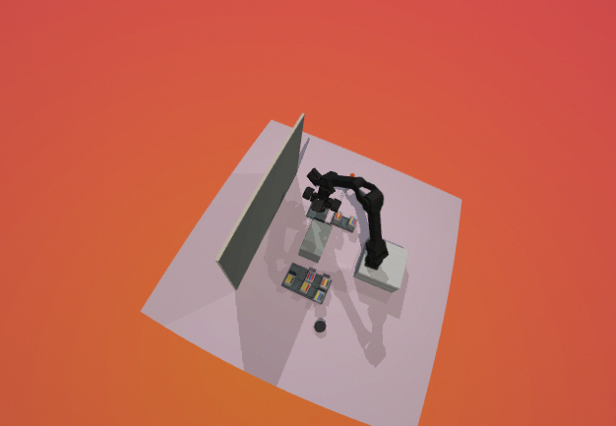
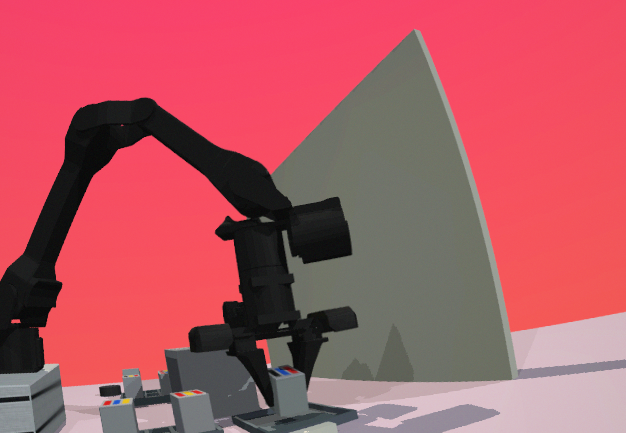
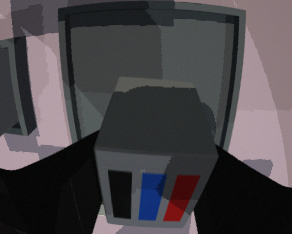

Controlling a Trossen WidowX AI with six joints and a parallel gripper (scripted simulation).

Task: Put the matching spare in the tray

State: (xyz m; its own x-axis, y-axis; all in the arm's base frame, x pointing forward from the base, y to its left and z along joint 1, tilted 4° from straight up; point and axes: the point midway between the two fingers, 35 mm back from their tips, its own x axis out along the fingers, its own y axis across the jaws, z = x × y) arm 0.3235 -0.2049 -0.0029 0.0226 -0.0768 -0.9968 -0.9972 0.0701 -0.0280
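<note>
The dark tray is 2 cm below my gripper tip. Also, from my gripper tip: tall grey-green panel: 20 cm ahead, 20 cm above, 19 cm to the left; then mounted unit: 20 cm to the left, 4 cm behind, 3 cm above; then black disc: 55 cm to the left, 20 cm behind, 2 cm below.
</note>
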